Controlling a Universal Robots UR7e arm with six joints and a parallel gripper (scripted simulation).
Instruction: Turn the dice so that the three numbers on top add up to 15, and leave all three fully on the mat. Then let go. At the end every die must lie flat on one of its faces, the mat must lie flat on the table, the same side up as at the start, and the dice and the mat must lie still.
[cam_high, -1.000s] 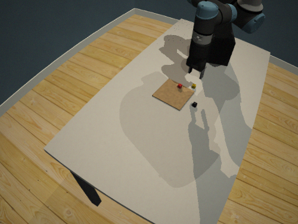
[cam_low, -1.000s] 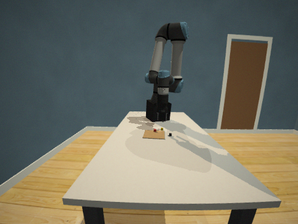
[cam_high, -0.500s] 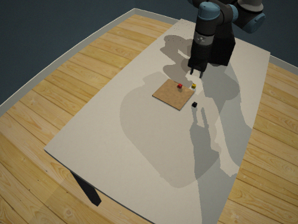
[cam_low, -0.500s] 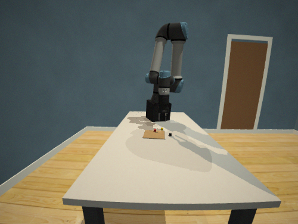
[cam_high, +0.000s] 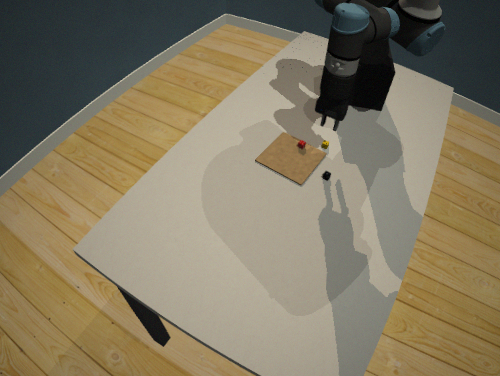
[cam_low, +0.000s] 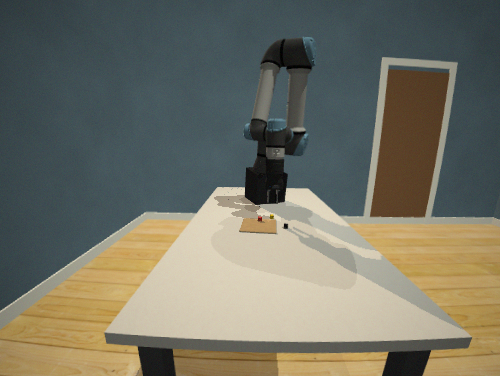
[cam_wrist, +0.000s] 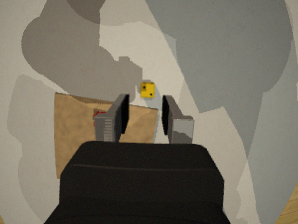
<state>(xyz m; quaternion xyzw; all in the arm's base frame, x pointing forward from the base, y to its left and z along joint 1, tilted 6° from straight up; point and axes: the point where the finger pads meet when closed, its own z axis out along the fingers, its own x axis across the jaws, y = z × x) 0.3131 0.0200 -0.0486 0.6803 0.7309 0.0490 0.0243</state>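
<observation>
Right now the yellow die is 9 cm below my hand. Also, from my hand: black die: 10 cm ahead, 5 cm to the left, 9 cm below; red die: 4 cm ahead, 5 cm to the right, 8 cm below; brown mat: 9 cm ahead, 6 cm to the right, 9 cm below.
</observation>
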